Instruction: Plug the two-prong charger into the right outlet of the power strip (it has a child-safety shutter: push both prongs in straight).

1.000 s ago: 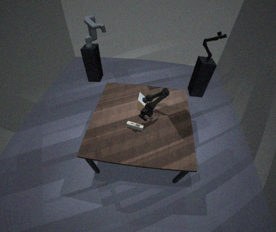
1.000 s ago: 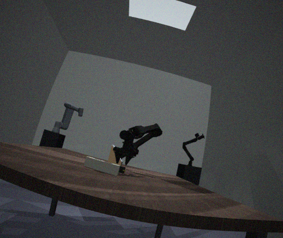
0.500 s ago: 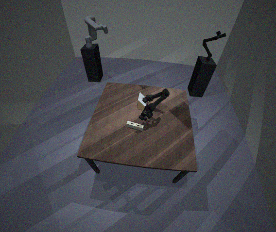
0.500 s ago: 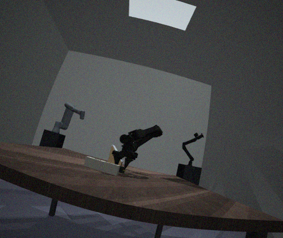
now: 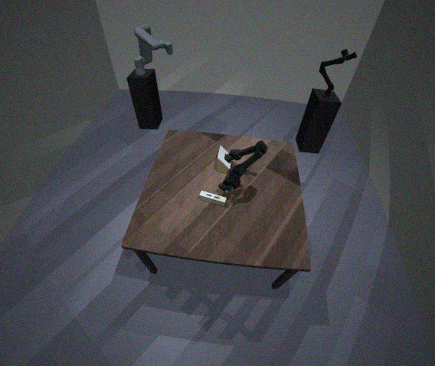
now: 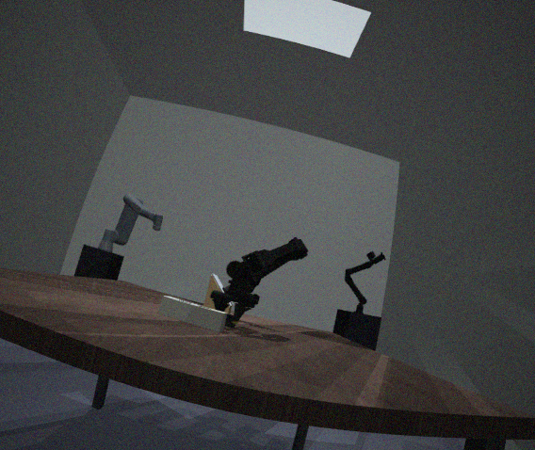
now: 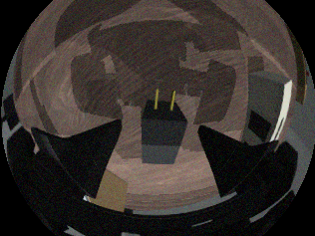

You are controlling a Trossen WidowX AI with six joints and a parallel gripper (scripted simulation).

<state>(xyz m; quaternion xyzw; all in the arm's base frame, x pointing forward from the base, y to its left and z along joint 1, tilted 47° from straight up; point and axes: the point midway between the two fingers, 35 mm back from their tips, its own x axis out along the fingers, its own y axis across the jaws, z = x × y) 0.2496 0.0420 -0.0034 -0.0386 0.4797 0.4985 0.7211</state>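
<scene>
The dark two-prong charger is 1 cm ahead of my gripper tip, 1 cm to the left of it and 1 cm above it.
</scene>
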